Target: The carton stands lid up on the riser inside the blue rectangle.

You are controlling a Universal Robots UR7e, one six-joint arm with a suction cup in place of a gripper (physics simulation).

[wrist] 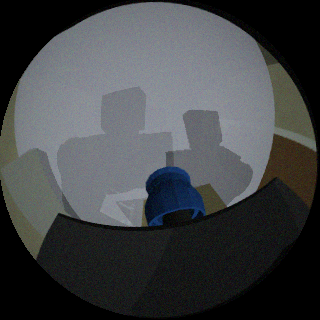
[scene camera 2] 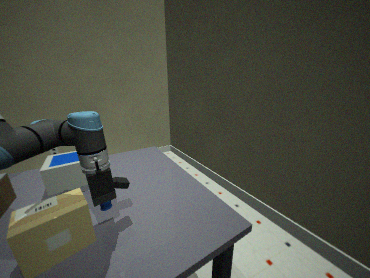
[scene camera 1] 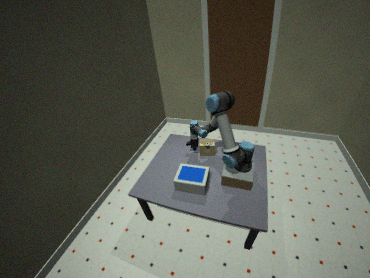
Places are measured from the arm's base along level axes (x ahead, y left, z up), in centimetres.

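Pixels of known places: end effector, tool point: (wrist: 168,186) (scene camera 2: 106,206) (scene camera 1: 194,149); arm's base, origin of the base link: (scene camera 1: 242,165).
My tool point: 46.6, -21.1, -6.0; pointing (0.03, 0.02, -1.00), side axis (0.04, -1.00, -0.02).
Ahead of a thing's pixels: the offset from my tool point to its top centre, as dx, dy, dz. Level surfaces: height alone.
The tan carton {-12.3, -3.3, +8.2} (scene camera 1: 207,149) (scene camera 2: 52,235) (wrist: 212,193) stands on the table, with a tape strip and a printed label on its upper face. My suction gripper (scene camera 1: 194,148) (scene camera 2: 105,206) (wrist: 169,176) points down beside the carton, low over the table. Its blue cup is bare and carries nothing; a small gap shows between it and the carton in scene camera 2. The light grey riser {-7.4, +38.4, +7.2} (scene camera 1: 191,187) (scene camera 2: 62,181) (wrist: 31,182) stands apart from the carton. The blue rectangle {-7.4, +38.4, +7.2} (scene camera 1: 192,174) (scene camera 2: 65,159) on its top bears nothing.
The arm's base stands on a brown-sided block (scene camera 1: 237,181) (scene camera 2: 6,194) beside the riser. The grey table {dz -4.8} (scene camera 1: 160,170) (scene camera 2: 165,200) has a near corner at the right in scene camera 2. Walls stand beyond the table, and shadows of the arm fall on its top.
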